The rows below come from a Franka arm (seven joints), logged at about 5 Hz.
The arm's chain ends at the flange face. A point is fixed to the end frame.
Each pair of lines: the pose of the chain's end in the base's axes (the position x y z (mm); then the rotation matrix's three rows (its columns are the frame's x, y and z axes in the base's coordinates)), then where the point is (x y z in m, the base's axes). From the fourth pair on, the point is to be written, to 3 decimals.
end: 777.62 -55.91 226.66; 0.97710 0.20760 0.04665; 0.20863 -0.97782 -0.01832; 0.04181 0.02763 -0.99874
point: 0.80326 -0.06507 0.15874
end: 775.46 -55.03 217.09; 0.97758 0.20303 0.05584; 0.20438 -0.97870 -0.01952; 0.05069 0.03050 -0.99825
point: 0.80169 -0.06437 0.14942
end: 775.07 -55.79 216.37; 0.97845 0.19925 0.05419; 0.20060 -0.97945 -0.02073; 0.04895 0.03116 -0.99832
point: 0.80115 -0.06530 0.14867
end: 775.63 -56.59 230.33; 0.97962 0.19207 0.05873; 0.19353 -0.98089 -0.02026; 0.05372 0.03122 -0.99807
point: 0.802 -0.066 0.163
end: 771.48 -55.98 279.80; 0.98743 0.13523 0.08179; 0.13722 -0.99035 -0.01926; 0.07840 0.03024 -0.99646
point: 0.799 -0.067 0.213
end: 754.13 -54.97 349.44; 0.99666 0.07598 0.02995; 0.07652 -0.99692 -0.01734; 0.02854 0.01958 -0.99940
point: 0.777 -0.067 0.281
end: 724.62 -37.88 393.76; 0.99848 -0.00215 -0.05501; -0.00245 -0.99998 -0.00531; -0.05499 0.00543 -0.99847
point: 0.741 -0.051 0.324
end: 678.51 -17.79 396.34; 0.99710 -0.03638 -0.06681; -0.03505 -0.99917 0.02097; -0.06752 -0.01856 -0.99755
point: 0.694 -0.029 0.326
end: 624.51 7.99 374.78; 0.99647 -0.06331 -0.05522; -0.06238 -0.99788 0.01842; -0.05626 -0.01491 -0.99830
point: 0.640 -0.004 0.304
